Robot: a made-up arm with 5 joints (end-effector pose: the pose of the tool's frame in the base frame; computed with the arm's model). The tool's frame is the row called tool. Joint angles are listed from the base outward.
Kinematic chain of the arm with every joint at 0, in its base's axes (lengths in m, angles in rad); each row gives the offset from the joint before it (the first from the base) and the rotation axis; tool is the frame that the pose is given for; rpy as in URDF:
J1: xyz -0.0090 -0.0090 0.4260 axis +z
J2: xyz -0.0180 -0.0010 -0.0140 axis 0 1 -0.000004
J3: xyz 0.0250 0.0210 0.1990 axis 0 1 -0.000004
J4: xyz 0.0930 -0.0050 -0.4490 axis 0 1 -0.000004
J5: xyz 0.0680 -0.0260 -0.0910 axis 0 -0.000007 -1
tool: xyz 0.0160 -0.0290 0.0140 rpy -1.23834 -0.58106 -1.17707
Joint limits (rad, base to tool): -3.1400..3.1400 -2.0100..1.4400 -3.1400..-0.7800 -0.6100..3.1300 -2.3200..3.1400
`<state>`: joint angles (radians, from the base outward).
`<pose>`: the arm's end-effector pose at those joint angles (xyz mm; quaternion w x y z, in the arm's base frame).
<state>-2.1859 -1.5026 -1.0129 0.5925 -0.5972</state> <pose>-36.9 -3.4 986.9 0.4710 0.5562 0.2548 0.6355</pose>
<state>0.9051 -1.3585 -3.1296 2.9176 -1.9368</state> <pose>-383.8 -463.1 576.9 0.3224 0.0146 -0.9435 -0.0751</pose>
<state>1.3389 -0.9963 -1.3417 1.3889 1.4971</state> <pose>59.1 152.9 907.6 0.7288 -0.2257 0.3626 -0.5352</pose>
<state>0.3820 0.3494 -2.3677 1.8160 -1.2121</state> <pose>505.8 191.2 813.4 0.7802 -0.4630 -0.4163 -0.0605</pose>
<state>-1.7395 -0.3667 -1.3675 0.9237 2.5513</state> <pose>-79.5 -447.6 746.4 0.5852 -0.6778 -0.2867 0.3406</pose>
